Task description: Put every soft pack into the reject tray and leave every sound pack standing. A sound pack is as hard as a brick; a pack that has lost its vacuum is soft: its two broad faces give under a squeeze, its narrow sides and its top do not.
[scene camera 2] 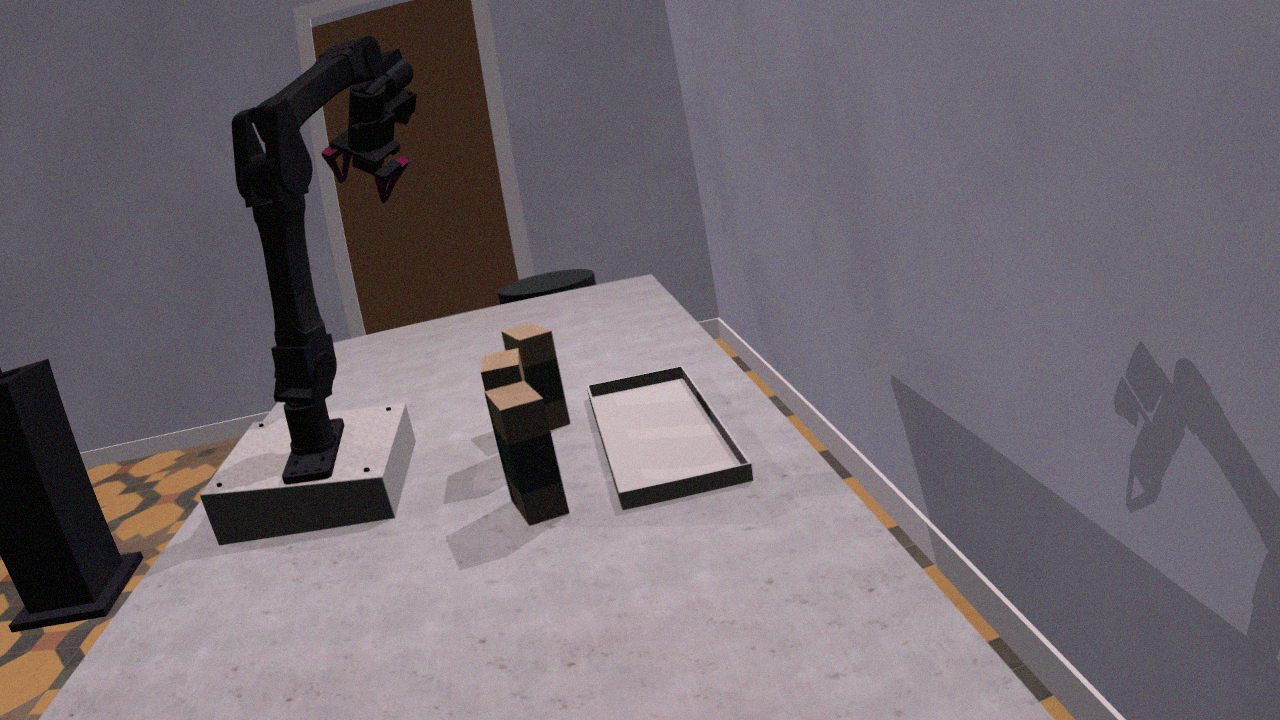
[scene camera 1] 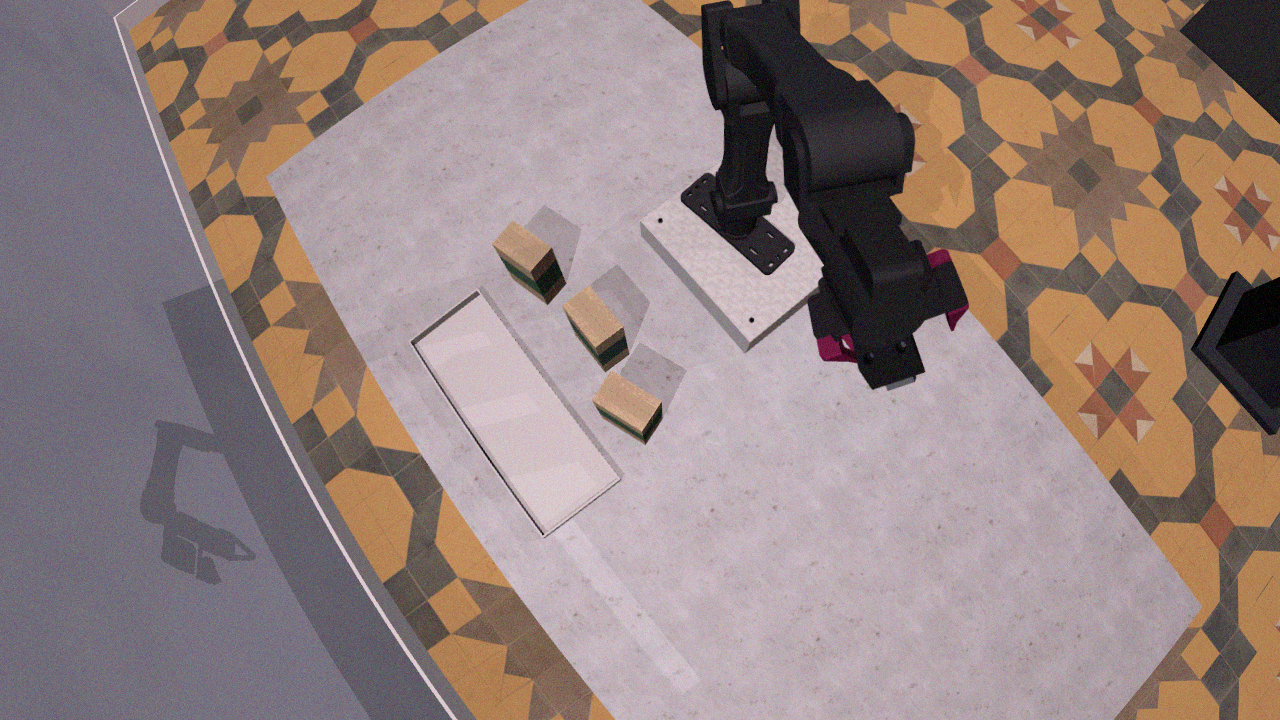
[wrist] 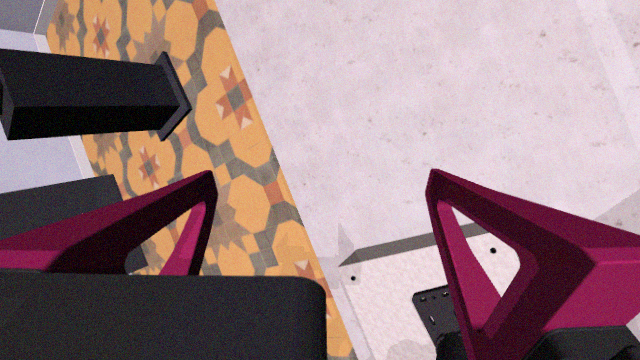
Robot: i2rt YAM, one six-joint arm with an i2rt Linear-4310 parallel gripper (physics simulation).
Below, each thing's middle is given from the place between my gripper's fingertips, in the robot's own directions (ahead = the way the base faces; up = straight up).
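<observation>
Reject tray (scene camera 1: pixel 548 464) in sight: far to the right of my hand, far ahead of it, far below it.
</observation>
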